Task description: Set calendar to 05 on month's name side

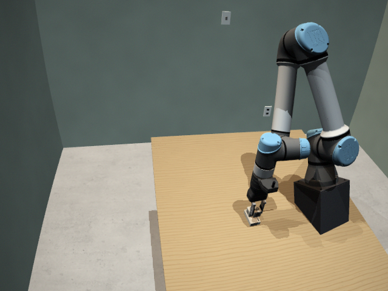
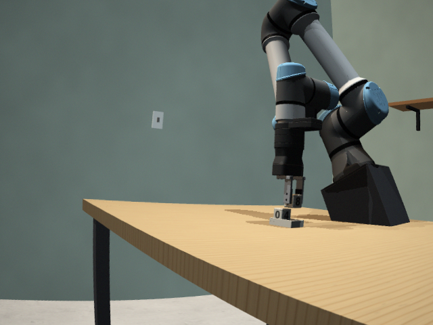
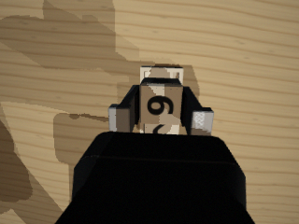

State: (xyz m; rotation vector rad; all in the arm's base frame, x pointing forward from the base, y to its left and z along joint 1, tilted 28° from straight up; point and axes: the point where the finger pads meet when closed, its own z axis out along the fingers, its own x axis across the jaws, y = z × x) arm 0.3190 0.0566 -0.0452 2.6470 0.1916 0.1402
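Now: the small calendar tray 20 mm to the right of my hand and 60 mm below it.
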